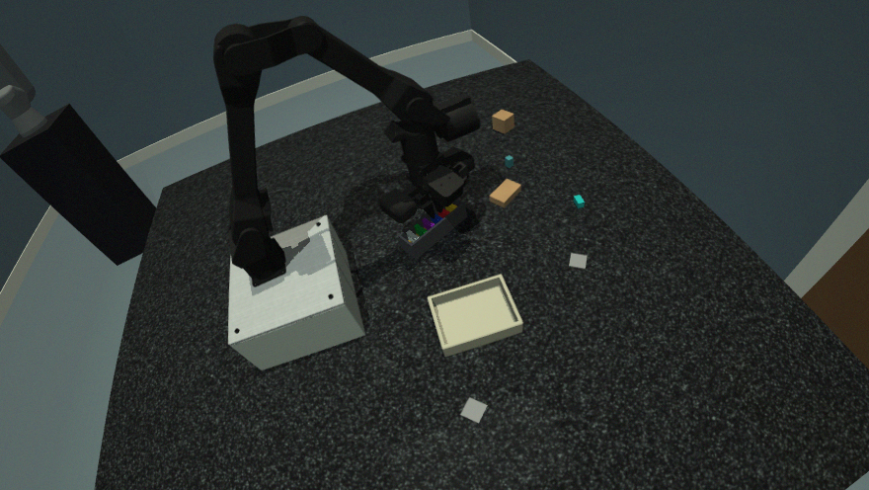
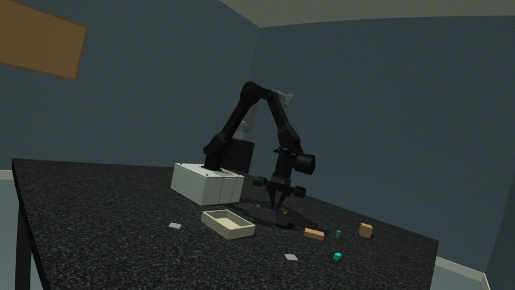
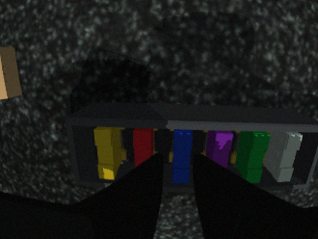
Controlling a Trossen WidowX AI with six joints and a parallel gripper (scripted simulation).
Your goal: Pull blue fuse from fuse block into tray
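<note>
My gripper tip is now 2 cm short of the red fuse, 2 cm above it and 1 cm to the right of it. Round my gripper tip: yellow fuse 4 cm ahead, 2 cm below, 1 cm to the left; blue fuse 2 cm below; purple fuse 2 cm below, 2 cm behind, 1 cm to the right.
</note>
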